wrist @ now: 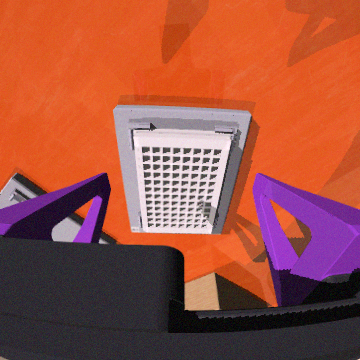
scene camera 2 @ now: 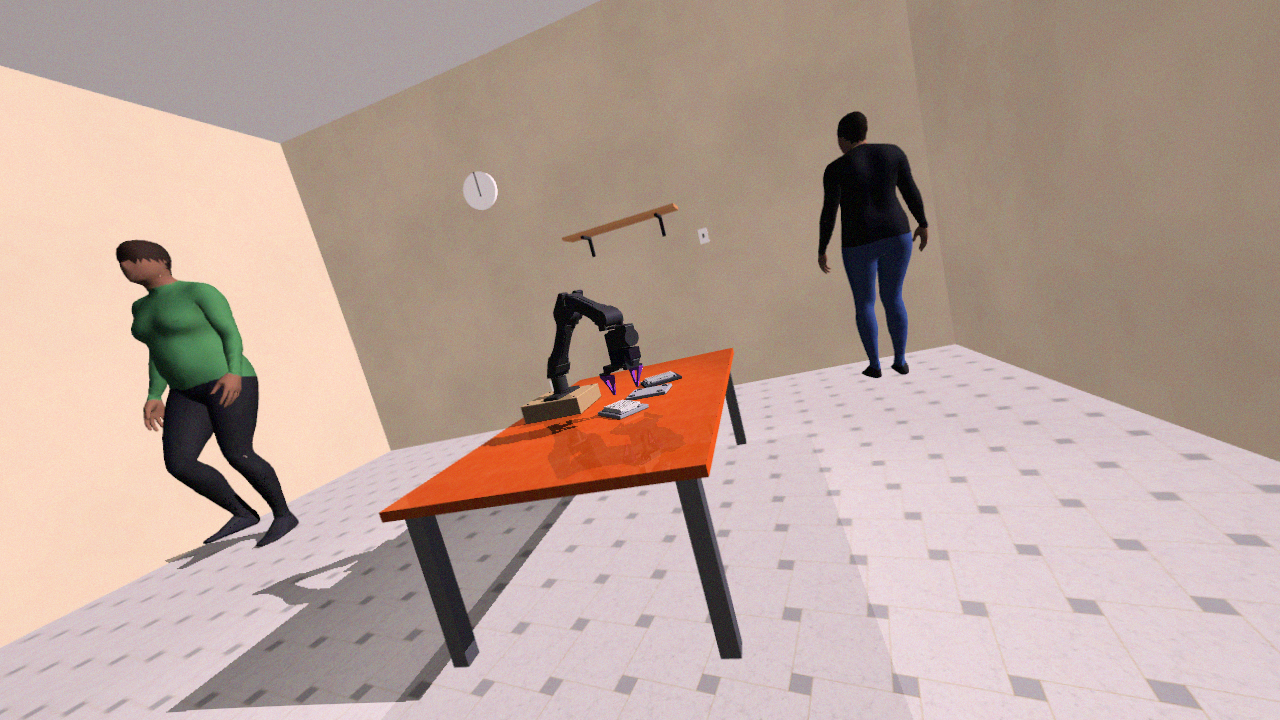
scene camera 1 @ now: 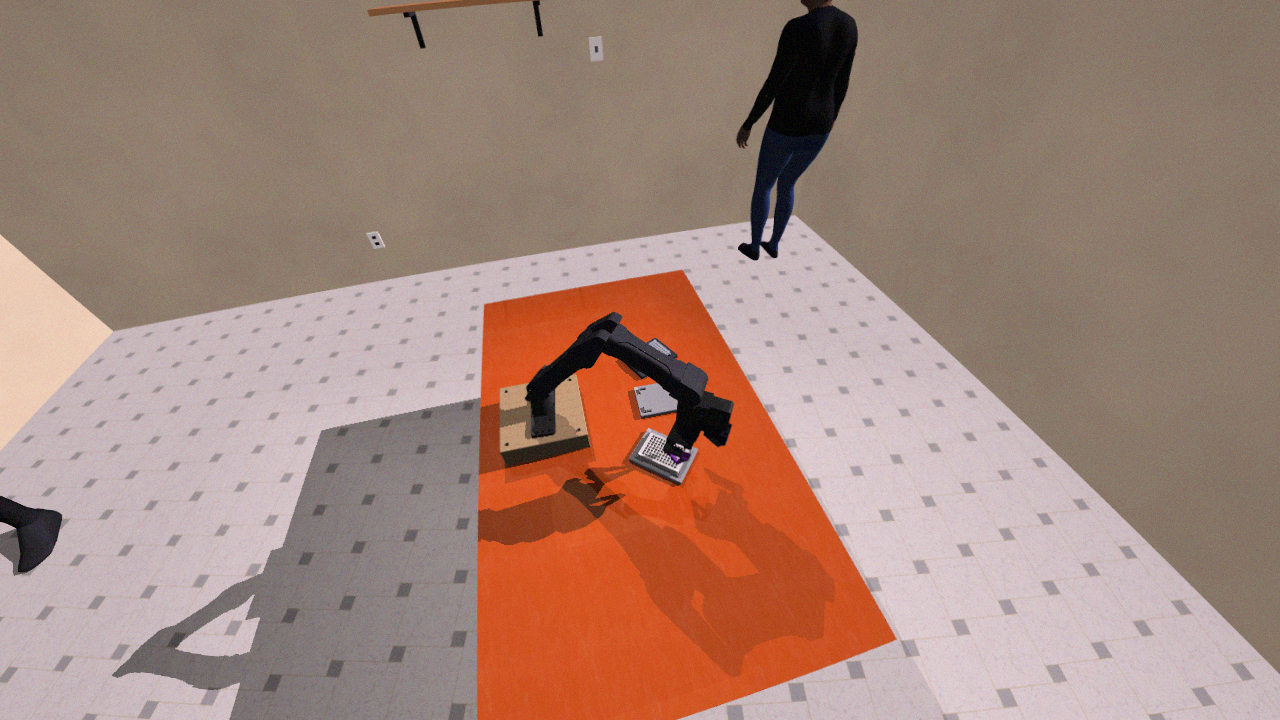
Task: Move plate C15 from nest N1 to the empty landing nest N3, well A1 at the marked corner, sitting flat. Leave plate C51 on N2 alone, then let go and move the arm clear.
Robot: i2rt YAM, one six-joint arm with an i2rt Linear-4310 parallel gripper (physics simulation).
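Observation:
A white well plate [scene camera 1: 657, 450] [scene camera 2: 623, 406] [wrist: 182, 142] sits flat in a grey nest [scene camera 1: 671, 477] [wrist: 182, 113]; its label cannot be read, so I cannot tell C15 from C51. My gripper [scene camera 1: 678, 454] [scene camera 2: 625, 388] [wrist: 181, 180] is open and empty above this plate. In the wrist view its purple fingertips stand apart on either side of the nest's long edges. The empty grey nest [scene camera 1: 652, 400] [scene camera 2: 651, 391] [wrist: 67, 232] lies beside it, partly hidden by the arm. Beyond is a dark nest with a plate [scene camera 1: 660, 347] [scene camera 2: 662, 378], partly hidden.
The arm stands on a wooden block [scene camera 1: 514, 429] [scene camera 2: 546, 411] [wrist: 201, 292] on the orange table [scene camera 1: 537, 617] [scene camera 2: 537, 465], beside the nests. A person in black [scene camera 1: 810, 76] [scene camera 2: 872, 197] and one in green [scene camera 2: 187, 331] stand away from the table. Shadows cross the table top.

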